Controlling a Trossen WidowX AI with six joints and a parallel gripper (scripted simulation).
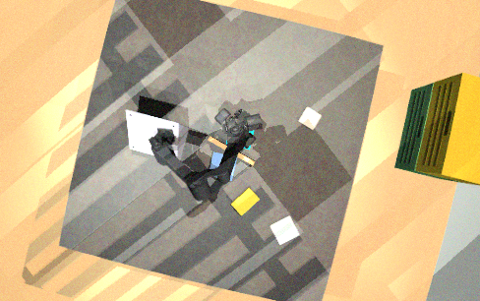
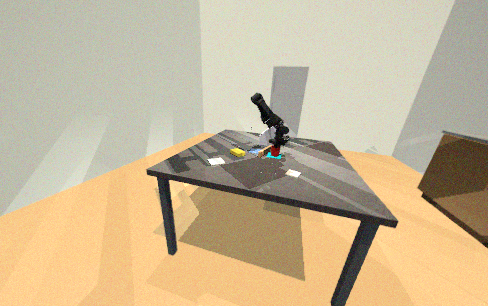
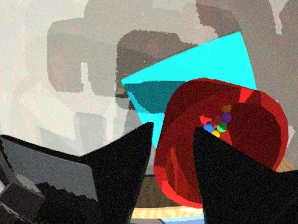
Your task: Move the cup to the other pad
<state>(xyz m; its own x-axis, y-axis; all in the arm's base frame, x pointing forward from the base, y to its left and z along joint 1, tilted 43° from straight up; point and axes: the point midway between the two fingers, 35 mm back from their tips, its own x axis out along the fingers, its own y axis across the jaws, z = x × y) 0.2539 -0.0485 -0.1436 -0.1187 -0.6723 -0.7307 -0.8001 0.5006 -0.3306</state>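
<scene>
My gripper tip is now 2 cm short of the cup, 2 cm to the left of it and 1 cm above it. The rest, counted from my gripper tip: cyan pad: 2 cm ahead, 2 cm to the right, 5 cm below; then wooden bar: 1 cm behind, 10 cm to the right, 3 cm below; then pale blue pad: 4 cm behind, 17 cm to the right, 5 cm below.
</scene>
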